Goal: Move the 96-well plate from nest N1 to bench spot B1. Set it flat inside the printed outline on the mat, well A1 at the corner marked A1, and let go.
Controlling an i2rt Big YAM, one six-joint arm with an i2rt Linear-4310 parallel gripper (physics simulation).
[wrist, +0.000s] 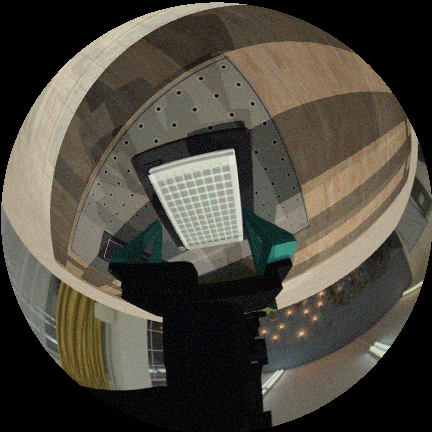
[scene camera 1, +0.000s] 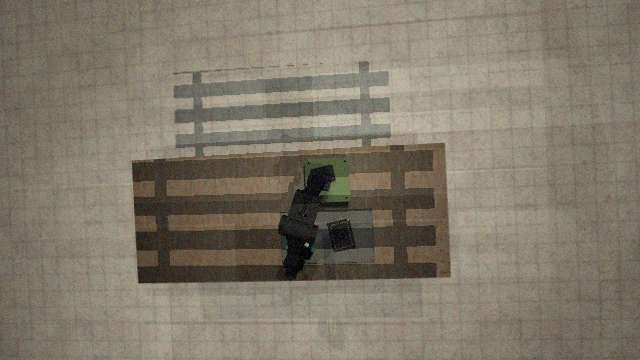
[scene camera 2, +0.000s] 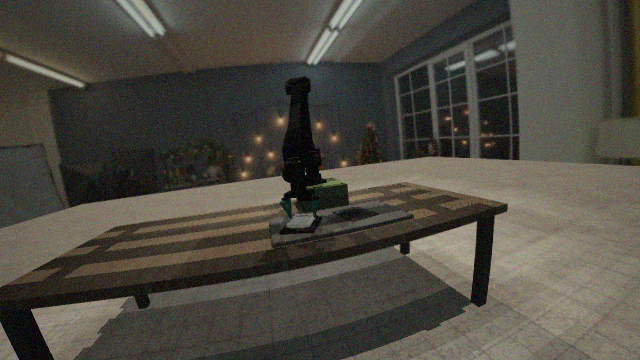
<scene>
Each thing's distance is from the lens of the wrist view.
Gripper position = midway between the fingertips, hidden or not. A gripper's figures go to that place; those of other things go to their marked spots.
my gripper (wrist: 199,216): 16 cm
white well plate (wrist: 200,193): 15 cm
</scene>
